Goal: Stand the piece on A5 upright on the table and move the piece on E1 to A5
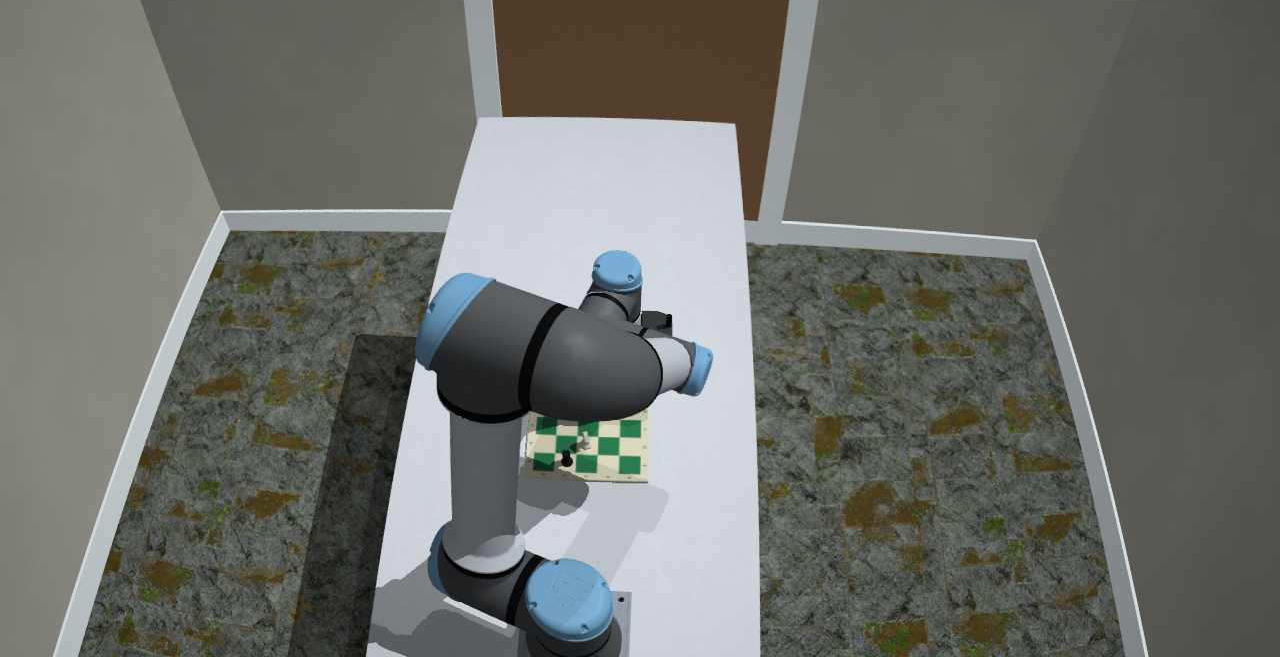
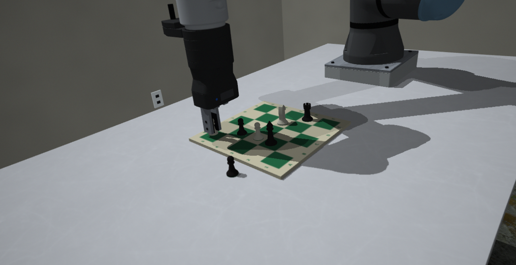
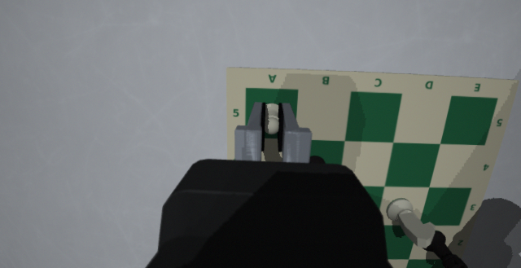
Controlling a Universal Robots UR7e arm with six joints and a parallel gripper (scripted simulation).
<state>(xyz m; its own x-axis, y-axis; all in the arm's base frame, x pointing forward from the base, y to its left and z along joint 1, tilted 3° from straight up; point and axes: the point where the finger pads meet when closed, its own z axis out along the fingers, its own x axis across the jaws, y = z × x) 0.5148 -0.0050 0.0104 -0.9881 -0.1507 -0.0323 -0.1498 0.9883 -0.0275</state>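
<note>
Right now the chessboard is 9 cm behind my hand, 6 cm to the left of it and 3 cm below it. The rest, counted from my hand: white knight (12 cm behind, 6 cm to the left, 1 cm below).
</note>
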